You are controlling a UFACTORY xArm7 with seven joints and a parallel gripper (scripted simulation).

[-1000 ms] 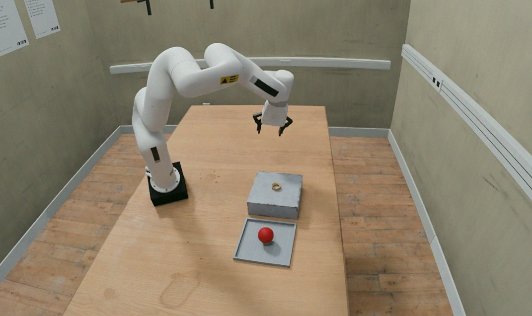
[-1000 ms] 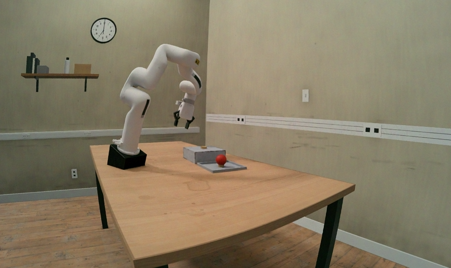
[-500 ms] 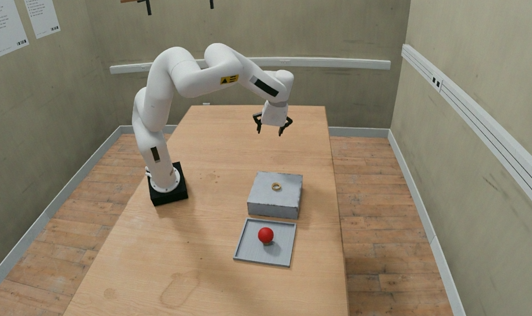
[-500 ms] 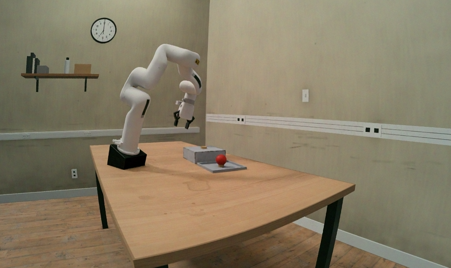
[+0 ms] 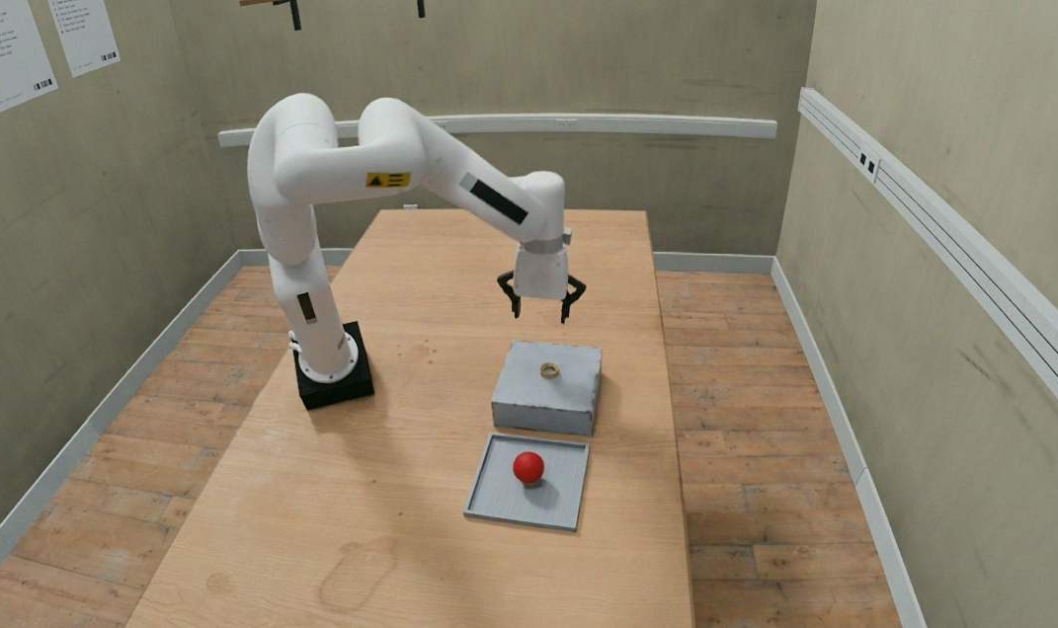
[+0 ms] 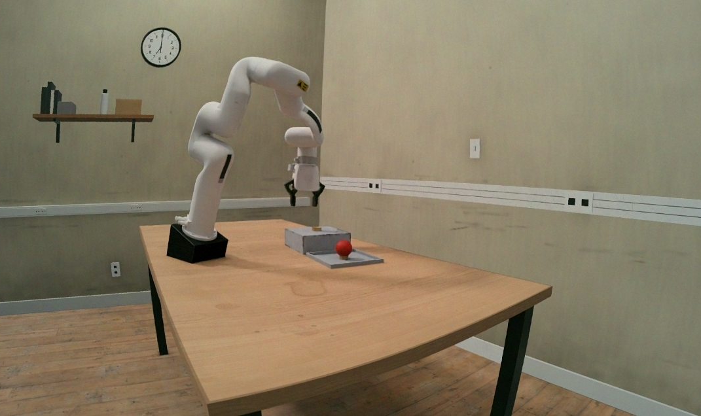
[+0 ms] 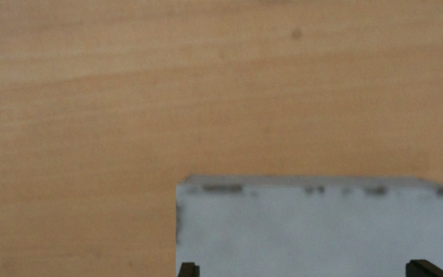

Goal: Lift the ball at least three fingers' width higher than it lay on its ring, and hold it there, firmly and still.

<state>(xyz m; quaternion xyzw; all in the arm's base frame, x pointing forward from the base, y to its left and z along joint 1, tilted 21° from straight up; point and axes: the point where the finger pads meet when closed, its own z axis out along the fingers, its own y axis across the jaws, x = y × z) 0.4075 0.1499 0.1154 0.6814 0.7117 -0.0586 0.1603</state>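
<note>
My hand is 280 mm to the left of the red ball, 120 mm above it and 30 mm short of it. The rest, counted from my hand: grey block 110 mm below, 60 mm to the right, 30 mm ahead; grey tray 280 mm to the right, 160 mm below, 30 mm ahead.
</note>
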